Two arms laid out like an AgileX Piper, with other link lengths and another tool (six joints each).
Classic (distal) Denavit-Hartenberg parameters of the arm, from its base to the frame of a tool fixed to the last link. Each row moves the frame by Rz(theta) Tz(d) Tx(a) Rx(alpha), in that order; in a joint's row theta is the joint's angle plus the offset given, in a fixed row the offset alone. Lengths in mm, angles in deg.
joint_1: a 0; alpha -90; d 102.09; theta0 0
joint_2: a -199.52; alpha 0; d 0; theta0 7.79
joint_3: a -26.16; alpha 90; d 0; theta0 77.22
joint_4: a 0; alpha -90; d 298.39; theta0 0
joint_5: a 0; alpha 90; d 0; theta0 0
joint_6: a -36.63; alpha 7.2; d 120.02; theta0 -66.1
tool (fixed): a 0; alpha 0; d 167.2; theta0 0
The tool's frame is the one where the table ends.
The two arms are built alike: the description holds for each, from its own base.
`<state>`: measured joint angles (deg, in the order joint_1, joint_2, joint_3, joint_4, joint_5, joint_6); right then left.
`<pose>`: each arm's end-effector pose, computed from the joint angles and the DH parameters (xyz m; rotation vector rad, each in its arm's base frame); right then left.
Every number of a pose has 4 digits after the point. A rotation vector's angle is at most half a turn.
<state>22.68 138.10 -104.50 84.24 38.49 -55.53 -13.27 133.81 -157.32 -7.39 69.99 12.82</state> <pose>0.5266 0.4177 0.0084 -1.2661 1.5495 0.4349 0.6250 -0.1640 0.2309 -0.7517 2.1943 -0.8697</pose>
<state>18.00 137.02 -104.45 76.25 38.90 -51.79 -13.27 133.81 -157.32 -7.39 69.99 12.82</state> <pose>0.5491 0.3712 -0.0026 -1.2951 1.5992 0.3459 0.6250 -0.1640 0.2309 -0.7517 2.1943 -0.8697</pose>
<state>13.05 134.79 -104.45 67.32 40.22 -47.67 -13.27 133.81 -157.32 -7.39 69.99 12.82</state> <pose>0.5683 0.3200 -0.0036 -1.3305 1.6402 0.2495 0.6250 -0.1640 0.2309 -0.7517 2.1943 -0.8697</pose>
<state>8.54 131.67 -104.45 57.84 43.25 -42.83 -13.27 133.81 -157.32 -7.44 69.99 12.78</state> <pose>0.5766 0.2716 0.0011 -1.3804 1.6819 0.1712 0.6249 -0.1642 0.2309 -0.7526 2.1943 -0.8710</pose>
